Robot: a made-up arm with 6 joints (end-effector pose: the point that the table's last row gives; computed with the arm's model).
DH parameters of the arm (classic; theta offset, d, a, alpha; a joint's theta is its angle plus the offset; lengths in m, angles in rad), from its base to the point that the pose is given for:
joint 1: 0 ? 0 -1.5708
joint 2: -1.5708 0 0.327 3.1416
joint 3: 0 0 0 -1.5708
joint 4: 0 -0.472 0 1.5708
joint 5: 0 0.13 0 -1.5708
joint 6: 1.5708 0 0 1.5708
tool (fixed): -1.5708 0 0 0
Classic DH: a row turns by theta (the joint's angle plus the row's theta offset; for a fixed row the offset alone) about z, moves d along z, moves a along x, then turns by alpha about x.
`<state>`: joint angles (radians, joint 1 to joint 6).
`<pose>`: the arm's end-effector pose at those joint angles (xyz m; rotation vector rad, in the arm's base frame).
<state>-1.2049 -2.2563 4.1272 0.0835 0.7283 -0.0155</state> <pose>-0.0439 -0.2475 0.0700 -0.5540 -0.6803 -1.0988</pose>
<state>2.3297 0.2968 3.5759 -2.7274 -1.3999 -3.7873</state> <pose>0.1745 -0.3569 0.5188 -1.4085 1.5615 1.4107</pose>
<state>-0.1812 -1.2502 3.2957 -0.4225 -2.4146 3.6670</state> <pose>-0.4553 -0.0371 -0.1346 0.9620 -0.8276 1.9775</pose>
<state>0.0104 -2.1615 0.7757 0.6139 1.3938 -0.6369</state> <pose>-0.7478 -0.1140 0.0594 0.9157 2.0315 -0.1113</pose>
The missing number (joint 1, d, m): 0.219
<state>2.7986 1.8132 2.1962 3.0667 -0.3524 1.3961</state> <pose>-0.7514 0.1307 0.3259 -1.0009 -1.9512 -1.7273</pose>
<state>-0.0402 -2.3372 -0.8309 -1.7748 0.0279 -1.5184</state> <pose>-0.0770 0.0295 0.4550 -2.2196 -0.0823 -2.0750</pose>
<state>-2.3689 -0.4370 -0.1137 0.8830 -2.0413 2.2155</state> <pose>-0.2561 -0.1344 0.7605 0.9517 1.9916 0.1337</pose>
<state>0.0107 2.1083 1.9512 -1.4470 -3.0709 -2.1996</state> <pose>0.7270 -0.0083 -0.1497 -0.0010 -2.7698 1.1045</pose>
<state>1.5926 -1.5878 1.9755 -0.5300 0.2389 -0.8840</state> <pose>0.1292 -0.7819 0.0802 -0.9160 1.3928 -0.5548</pose>
